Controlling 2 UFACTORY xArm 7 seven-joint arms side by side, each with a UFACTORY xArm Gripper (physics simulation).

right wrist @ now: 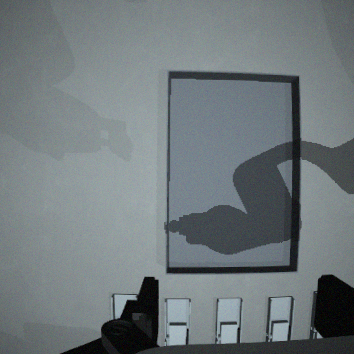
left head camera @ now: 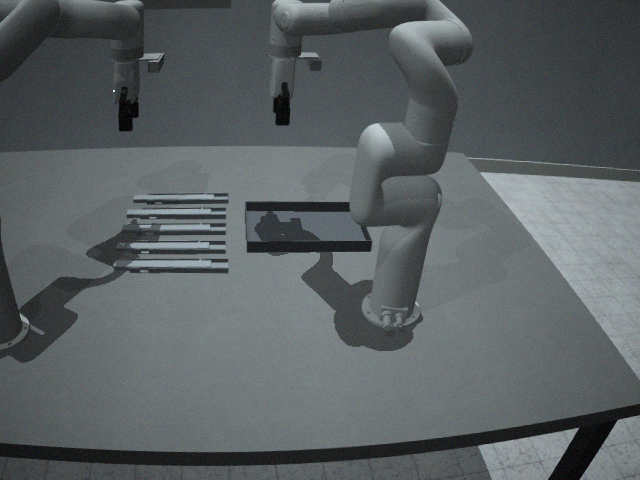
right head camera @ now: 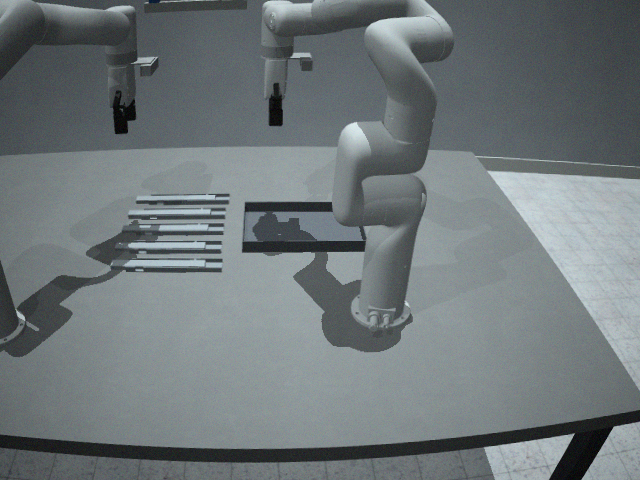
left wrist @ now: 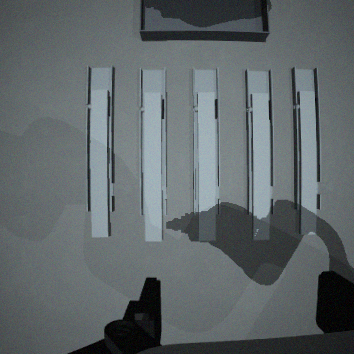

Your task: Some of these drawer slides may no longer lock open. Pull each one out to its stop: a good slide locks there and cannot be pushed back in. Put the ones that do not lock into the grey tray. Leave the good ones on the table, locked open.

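Frame: origin at the left arm's base, x back, y down, z right, level; centimetres.
Where they show: left gripper, fingertip midpoint: (left head camera: 129, 124) (right head camera: 125, 126) (left wrist: 240, 301); right gripper, fingertip midpoint: (right wrist: 238, 303) (left head camera: 280, 118) (right head camera: 275, 119); left arm's base, link origin: (left head camera: 2, 332) (right head camera: 0, 329); right arm's base, link origin: (left head camera: 390, 310) (right head camera: 380, 311).
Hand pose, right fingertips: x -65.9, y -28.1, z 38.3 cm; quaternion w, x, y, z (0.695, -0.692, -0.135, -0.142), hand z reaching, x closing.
Note:
Things, the pixels of their centre, and the offset from my right fingertips. "spot": a spot on its surface instead.
- far slide, body centre: (left wrist: 98, 162) (left head camera: 173, 198) (right head camera: 175, 198) dy +27.4, dx +0.4, dz -30.0 cm
- grey tray, body centre: (right wrist: 232, 172) (left head camera: 305, 225) (right head camera: 302, 225) dy +26.6, dx +2.0, dz +8.7 cm
- edge, surface spot: (left head camera: 258, 457) spot: dy +29.8, dx +71.8, dz +20.9 cm
Several drawer slides lie parallel in a row on the table, from the far slide (left head camera: 180, 198) (right head camera: 180, 198) (left wrist: 100, 150) to the near slide (left head camera: 165, 265) (right head camera: 165, 265) (left wrist: 308, 150). On each, the inner rail sticks out a short way past the end facing away from the tray. The grey tray (left head camera: 308, 246) (right head camera: 302, 246) (left wrist: 204, 36) (right wrist: 295, 125) lies beside them; no slide shows in it. My left gripper (left head camera: 129, 116) (right head camera: 124, 118) (left wrist: 240, 301) is open, high above the table behind the slides. My right gripper (left head camera: 282, 111) (right head camera: 275, 111) (right wrist: 238, 303) is open, high behind the tray's left part.
The right arm's base (left head camera: 392, 315) (right head camera: 381, 315) stands at the right of the tray, and its links cover the tray's right end in both head views. Arm shadows fall over the tray floor and some slides. The table's near edge (left head camera: 258, 457) (right head camera: 258, 454) runs along the bottom.

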